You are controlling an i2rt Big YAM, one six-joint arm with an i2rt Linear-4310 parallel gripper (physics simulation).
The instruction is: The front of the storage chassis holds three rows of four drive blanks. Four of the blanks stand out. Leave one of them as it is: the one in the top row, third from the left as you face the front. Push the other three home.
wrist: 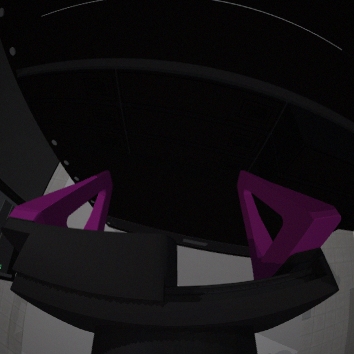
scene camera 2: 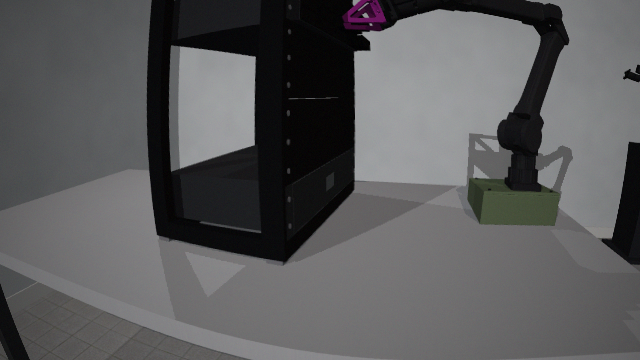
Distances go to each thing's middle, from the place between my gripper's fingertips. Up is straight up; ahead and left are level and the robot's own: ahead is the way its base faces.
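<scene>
With the black rack [scene camera 2: 302, 166] as the reference, my hand is 60 mm to the left of it and 170 mm short of it, and 120 mm above it.
</scene>
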